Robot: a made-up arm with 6 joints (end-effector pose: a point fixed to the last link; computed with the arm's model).
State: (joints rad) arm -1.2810 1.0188 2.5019 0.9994 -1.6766 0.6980
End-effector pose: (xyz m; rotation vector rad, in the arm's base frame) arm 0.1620 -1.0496 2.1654 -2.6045 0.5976 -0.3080
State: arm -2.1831 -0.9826 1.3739 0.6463 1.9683 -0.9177
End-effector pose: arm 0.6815 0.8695 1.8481 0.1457 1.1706 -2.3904
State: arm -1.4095 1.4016 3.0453 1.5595 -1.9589 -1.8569
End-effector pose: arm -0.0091 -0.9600 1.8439 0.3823 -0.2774 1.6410
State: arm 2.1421 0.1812 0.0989 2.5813 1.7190 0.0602
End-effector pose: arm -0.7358 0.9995 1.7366 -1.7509 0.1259 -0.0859
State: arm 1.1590 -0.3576 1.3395 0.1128 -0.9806 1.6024
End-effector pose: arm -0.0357 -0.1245 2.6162 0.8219 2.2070 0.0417
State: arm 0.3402 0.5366 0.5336 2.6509 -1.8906 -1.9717
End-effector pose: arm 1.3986 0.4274 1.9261 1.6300 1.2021 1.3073
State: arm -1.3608 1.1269 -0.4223 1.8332 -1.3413 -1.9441
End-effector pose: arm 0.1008 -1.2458 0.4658 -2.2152 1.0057 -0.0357
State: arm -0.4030 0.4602 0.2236 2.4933 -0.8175 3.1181
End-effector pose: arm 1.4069 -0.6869 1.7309 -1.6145 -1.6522 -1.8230
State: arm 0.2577 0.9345 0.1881 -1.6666 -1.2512 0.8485
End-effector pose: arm 1.5385 0.5494 0.9850 0.2905 -0.8668 -0.0613
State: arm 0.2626 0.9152 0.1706 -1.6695 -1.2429 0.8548
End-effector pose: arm 1.5280 0.5549 0.9992 0.2868 -0.8752 -0.0607
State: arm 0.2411 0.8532 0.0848 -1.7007 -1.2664 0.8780
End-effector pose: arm 1.4973 0.5106 1.0300 0.3054 -0.8711 -0.0965
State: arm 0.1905 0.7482 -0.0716 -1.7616 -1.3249 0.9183
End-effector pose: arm 1.4371 0.4154 1.0729 0.3470 -0.8578 -0.1761
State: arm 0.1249 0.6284 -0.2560 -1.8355 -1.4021 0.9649
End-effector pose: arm 1.3523 0.3020 1.1126 0.3985 -0.8477 -0.2838
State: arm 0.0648 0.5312 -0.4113 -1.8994 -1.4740 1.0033
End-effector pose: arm 1.2695 0.2085 1.1366 0.4429 -0.8451 -0.3866
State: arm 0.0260 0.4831 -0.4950 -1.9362 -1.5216 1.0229
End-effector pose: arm 1.2217 0.1538 1.1441 0.4709 -0.8447 -0.4521
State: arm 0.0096 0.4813 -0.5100 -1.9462 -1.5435 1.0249
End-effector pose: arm 1.2149 0.1322 1.1403 0.4845 -0.8404 -0.4752
